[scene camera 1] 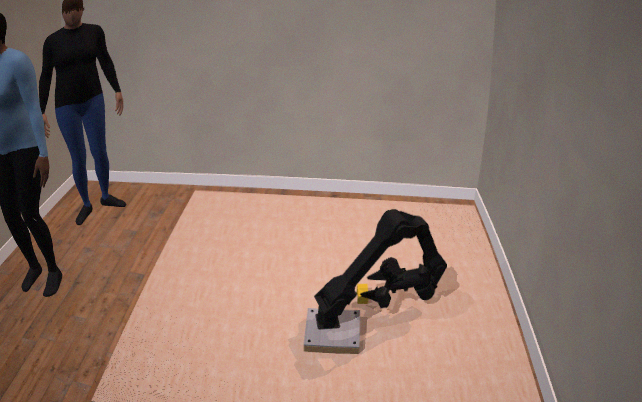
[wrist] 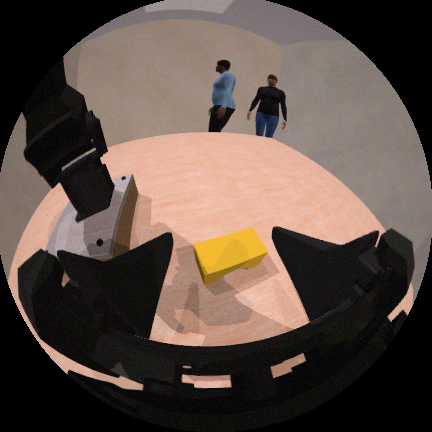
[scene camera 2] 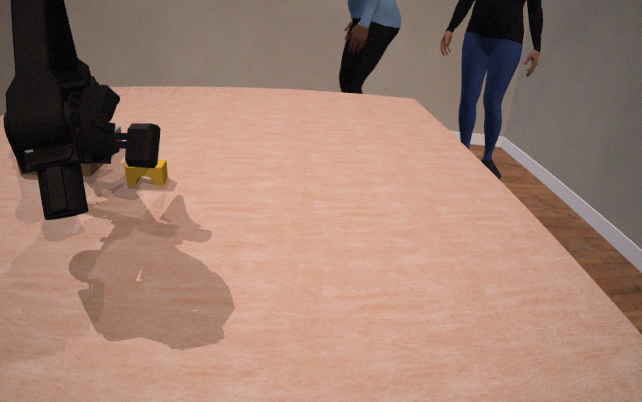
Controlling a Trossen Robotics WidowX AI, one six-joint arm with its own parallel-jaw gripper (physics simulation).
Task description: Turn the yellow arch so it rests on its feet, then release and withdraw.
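Note:
The yellow arch (scene camera 1: pixel 362 288) (scene camera 2: pixel 145 171) (wrist: pixel 230 250) rests upright on its feet on the table top, with its flat side up and its curved opening facing down in the scene camera 2 view. My gripper (scene camera 1: pixel 365 285) (wrist: pixel 223 235) is open and empty. In the wrist view its two black fingers stand apart to the left and right of the arch, with gaps on both sides. In the scene camera 1 view one fingertip overlaps part of the arch. In the scene camera 2 view a black finger part hides some of the arch's top.
The arm's grey base plate (scene camera 1: pixel 320 341) (wrist: pixel 92 227) stands close to the arch, at the left in the wrist view. A person in a blue top (scene camera 1: pixel 17 100) (wrist: pixel 224 92) and one in a black top (scene camera 1: pixel 77 65) (wrist: pixel 270 100) stand beyond the pale table top (scene camera 1: pixel 225 250) (scene camera 2: pixel 375 225).

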